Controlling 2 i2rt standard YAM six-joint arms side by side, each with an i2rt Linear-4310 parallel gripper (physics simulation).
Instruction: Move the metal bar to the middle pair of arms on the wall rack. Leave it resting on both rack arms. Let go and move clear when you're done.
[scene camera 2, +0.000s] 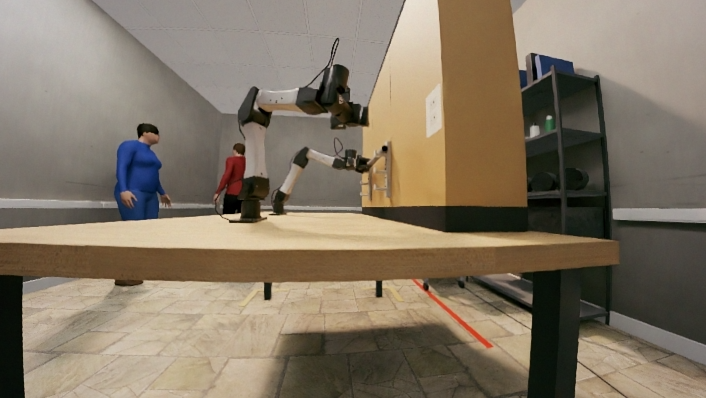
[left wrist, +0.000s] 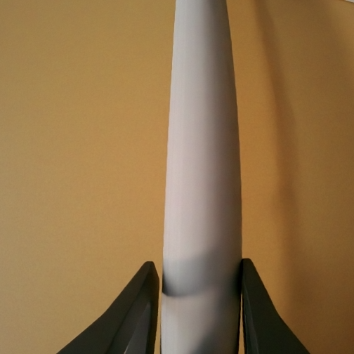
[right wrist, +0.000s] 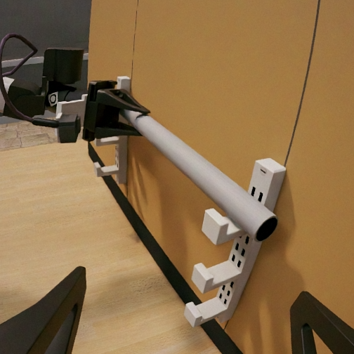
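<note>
The light grey metal bar (scene camera 2: 377, 156) (left wrist: 202, 125) (right wrist: 200, 175) lies along the yellow wall. Its near end sits on the top arm of the near upright of the wall rack (scene camera 2: 389, 172) (right wrist: 270, 180) in the right wrist view. Its far end is hidden behind my left gripper. The middle and bottom arms of that upright hold nothing. My left gripper (scene camera 2: 369, 163) (left wrist: 198, 269) (right wrist: 146, 123) is shut on the bar toward the far upright. My right gripper (scene camera 2: 366, 116) (right wrist: 197, 293) is open and empty, above and apart from the bar's near end.
The yellow wall (scene camera 2: 415, 170) (right wrist: 210, 75) stands on the wooden table (scene camera 2: 320, 232) (right wrist: 45, 215), with a black strip (right wrist: 155, 245) along its base. A dark shelf unit (scene camera 2: 561, 165) stands behind the wall. Two people, in blue (scene camera 2: 140, 167) and red (scene camera 2: 233, 175), stand beyond the table.
</note>
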